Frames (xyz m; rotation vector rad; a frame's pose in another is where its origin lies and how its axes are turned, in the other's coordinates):
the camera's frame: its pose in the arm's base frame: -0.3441 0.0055 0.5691 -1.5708 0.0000 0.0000
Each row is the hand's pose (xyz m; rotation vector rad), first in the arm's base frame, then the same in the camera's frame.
Working: the arm's base frame: its pose in the camera's frame: 0.3441 0.5691 -0.0055 1.5708 0.0000 0.0000

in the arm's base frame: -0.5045 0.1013 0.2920 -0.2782 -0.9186 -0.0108
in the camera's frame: -0.1604 0.2771 0.0958 1.1764 -0.6820 -0.6983
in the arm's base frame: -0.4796 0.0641 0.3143 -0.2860 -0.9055 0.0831
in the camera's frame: -0.1355 0.2548 0.0586 1.1712 -0.7421 -0.6173
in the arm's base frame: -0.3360 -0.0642 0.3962 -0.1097 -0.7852 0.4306
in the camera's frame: 0.0081 0.1729 -0.0697 1.3478 -0.9349 -0.2727
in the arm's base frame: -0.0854 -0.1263 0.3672 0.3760 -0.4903 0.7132
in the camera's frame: 0.2587 0.2019 -0.1318 1.8315 -0.9905 0.1834
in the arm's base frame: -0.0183 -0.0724 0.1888 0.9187 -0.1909 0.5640
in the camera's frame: 0.3258 0.3803 -0.0779 2.4286 -0.6753 0.3338
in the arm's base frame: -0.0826 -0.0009 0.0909 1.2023 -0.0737 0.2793
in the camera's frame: 0.2615 0.4782 -0.0064 2.7578 -0.3310 0.1928
